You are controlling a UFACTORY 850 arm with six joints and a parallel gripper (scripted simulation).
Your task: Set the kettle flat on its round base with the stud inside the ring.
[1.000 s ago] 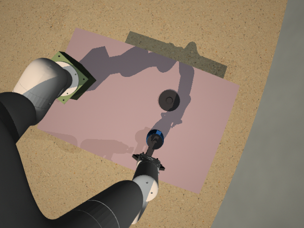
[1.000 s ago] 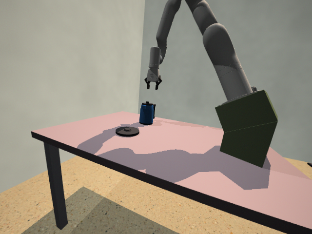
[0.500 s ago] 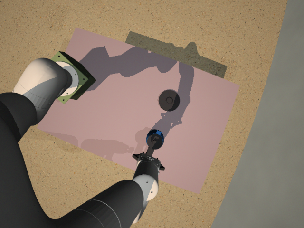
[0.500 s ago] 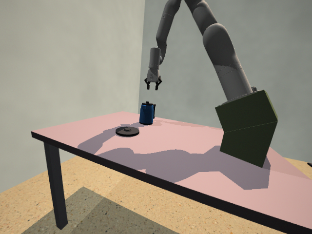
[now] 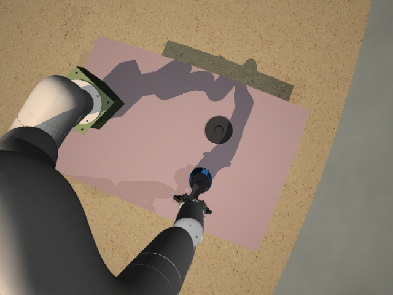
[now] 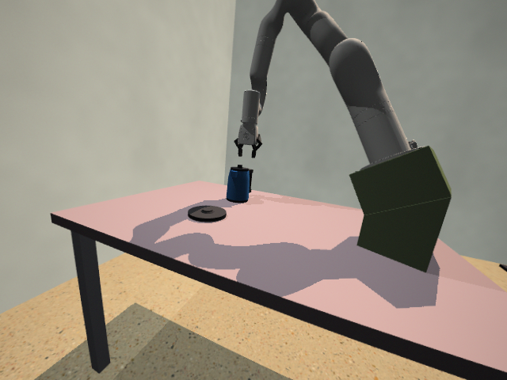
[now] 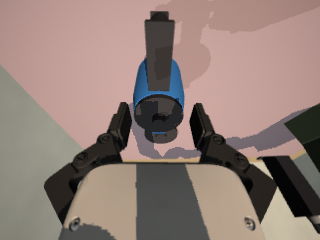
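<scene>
The blue kettle lies 15 cm below my hand and 3 cm to the left of it. Also, from my hand: round black base (35 cm to the left, 23 cm below, 2 cm behind).
</scene>
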